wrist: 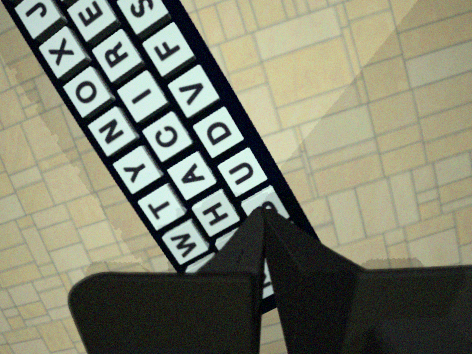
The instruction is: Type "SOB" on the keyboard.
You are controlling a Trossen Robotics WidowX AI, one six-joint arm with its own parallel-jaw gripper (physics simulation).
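Places are measured from the arm's base along level axes (x ahead, y left, z up), in millimetres.
Pixels of known places: gripper, fingertip midpoint: (262, 218).
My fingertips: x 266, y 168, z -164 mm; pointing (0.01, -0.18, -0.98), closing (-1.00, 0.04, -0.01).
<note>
Ahead of a thing's pixels: the offset from my fingertips to its top centre. Level surfaces: height alone.
The keyboard {43 mm ahead, 43 mm right, 4 mm down} (224, 95) is a dark board with pale square letter keys, running diagonally from the upper left to the lower middle. The S key {46 mm ahead, 94 mm right, 4 mm down} (143, 12) is at the top, partly cut off by the view's edge. The O key {76 mm ahead, 61 mm right, 4 mm down} (86, 93) is in the left row, between X and N. The B key {2 mm back, 2 mm right, 4 mm down} (258, 200) is below the U key, and its lower part is hidden by my fingertips. My gripper (262, 218) is shut and empty, pointing at the B key. Whether the tips touch it or hover just above it, I cannot tell.
Other keys, such as H {22 mm ahead, 2 mm right, 4 mm down} (216, 213), U {8 mm ahead, 20 mm right, 4 mm down} (243, 170) and W {38 mm ahead, 12 mm left, 4 mm down} (185, 243), lie close around the fingertips. The keys beyond B are mostly hidden by the fingers. A tan, tile-patterned surface {21 mm down} (380, 150) lies on both sides of the keyboard.
</note>
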